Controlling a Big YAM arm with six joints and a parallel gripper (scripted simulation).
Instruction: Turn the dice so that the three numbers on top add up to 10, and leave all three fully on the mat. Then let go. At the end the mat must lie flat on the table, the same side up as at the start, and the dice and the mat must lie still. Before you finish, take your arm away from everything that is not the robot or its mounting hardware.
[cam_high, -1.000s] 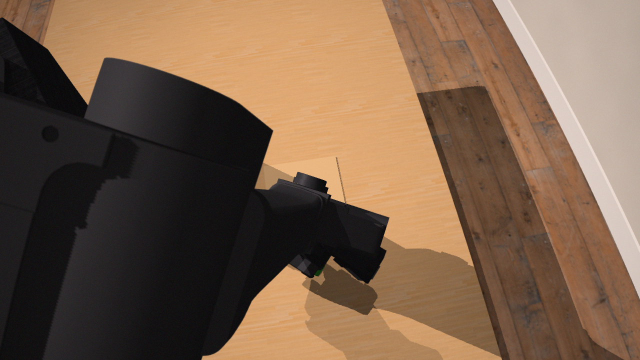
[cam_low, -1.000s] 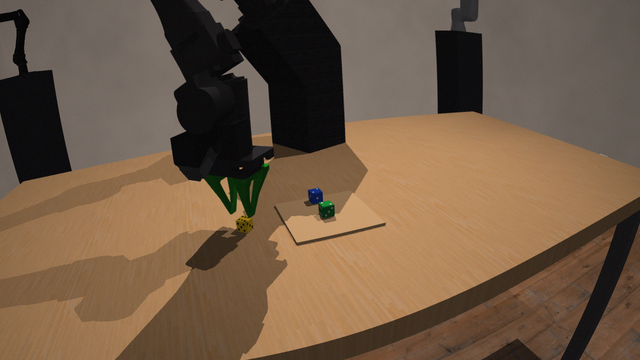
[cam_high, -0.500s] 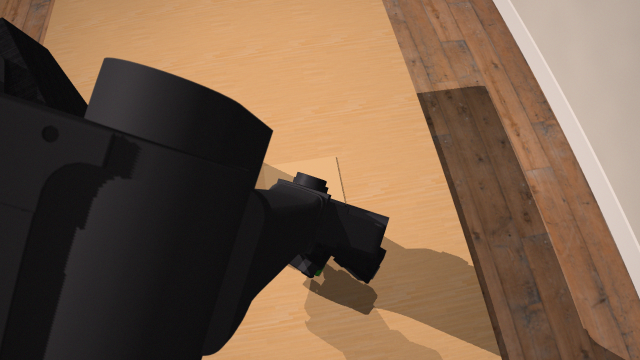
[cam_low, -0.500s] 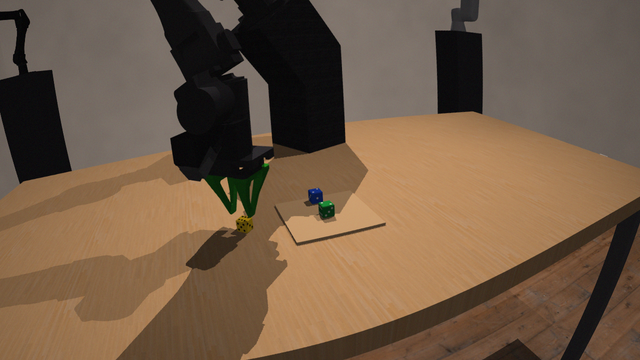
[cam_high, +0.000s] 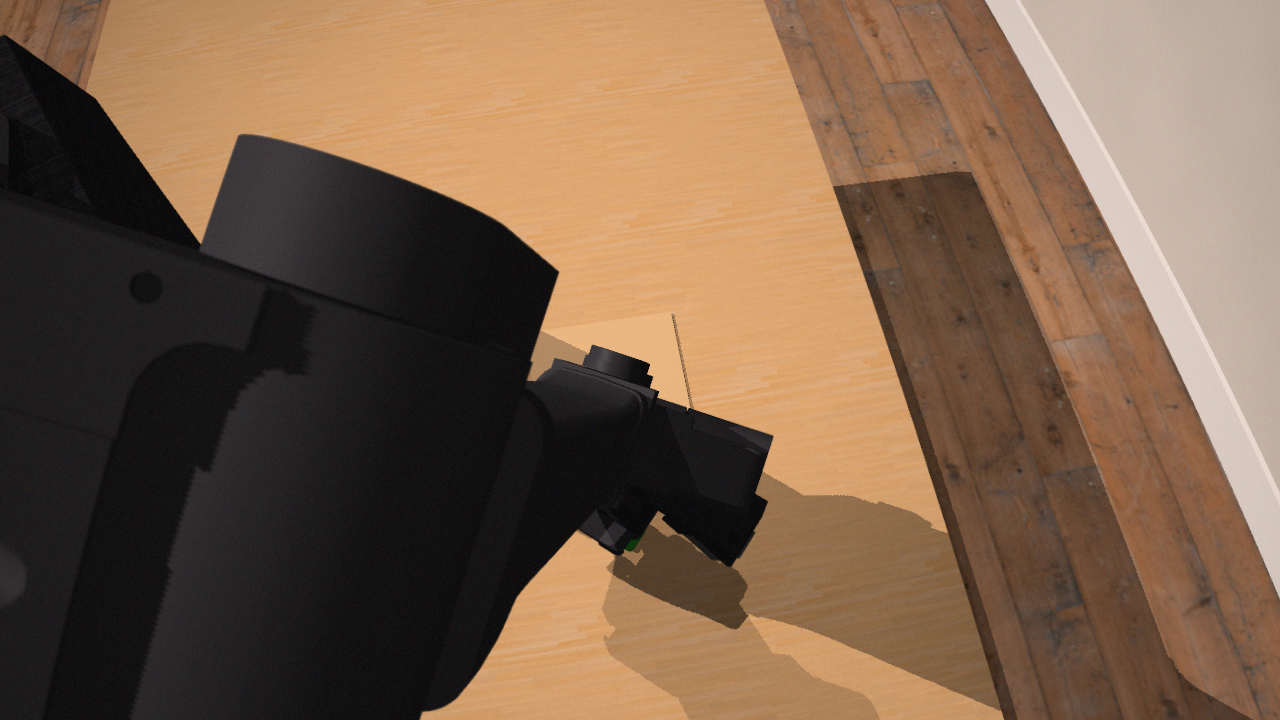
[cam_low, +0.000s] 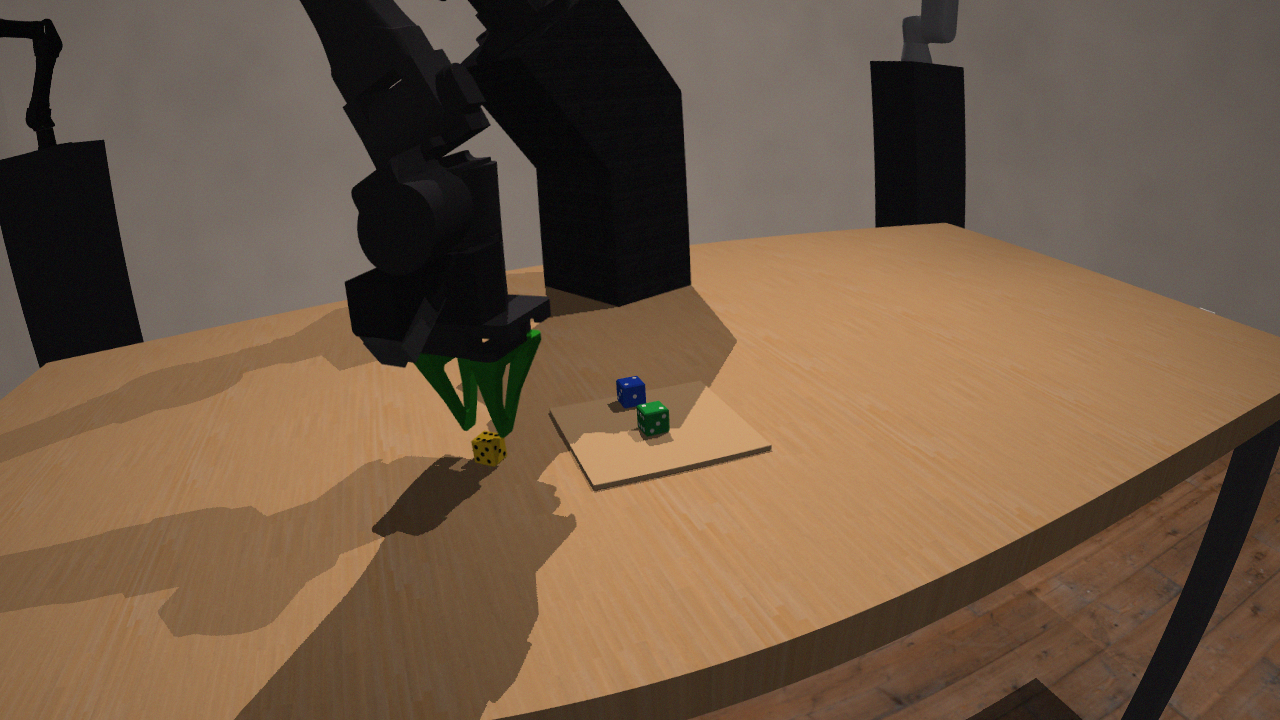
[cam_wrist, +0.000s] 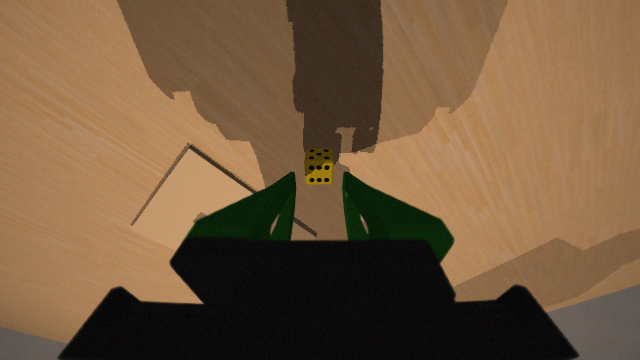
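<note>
Right now the yellow die is 2 cm below my hand. The rest, counted from my hand: green die 13 cm to the left, 2 cm below, 1 cm ahead; then blue die 13 cm to the left, 5 cm behind, 2 cm below; then tan mat 13 cm to the left, 3 cm below, 1 cm ahead.
</note>
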